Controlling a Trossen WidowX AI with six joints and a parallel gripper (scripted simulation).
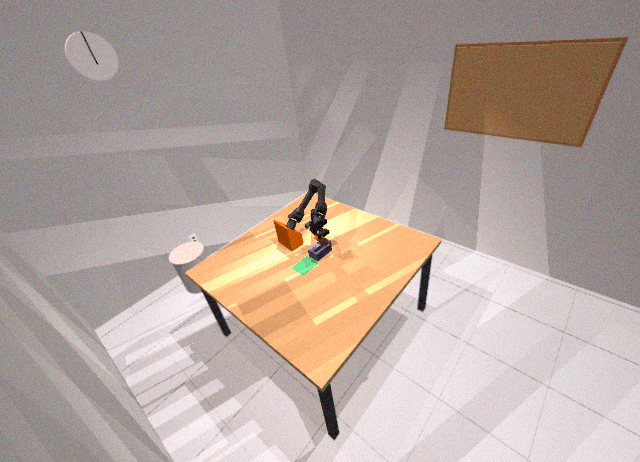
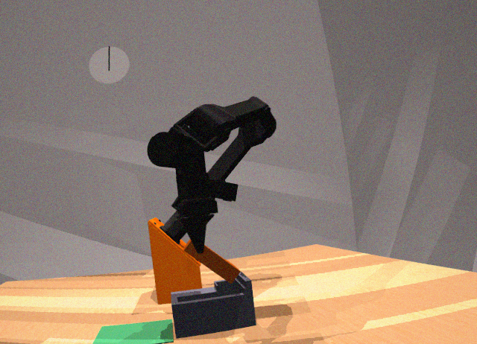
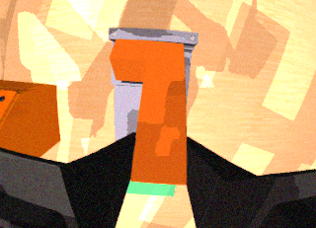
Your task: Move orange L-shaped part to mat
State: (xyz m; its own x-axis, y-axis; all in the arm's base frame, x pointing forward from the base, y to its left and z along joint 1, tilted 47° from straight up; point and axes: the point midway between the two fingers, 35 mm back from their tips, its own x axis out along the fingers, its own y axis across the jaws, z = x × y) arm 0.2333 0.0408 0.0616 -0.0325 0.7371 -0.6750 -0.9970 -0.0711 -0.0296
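My gripper tip is now 150 mm to the left of the green mat and 160 mm above it. Round my gripper tip: orange L-shaped part 20 mm behind, 30 mm to the left, 30 mm below.
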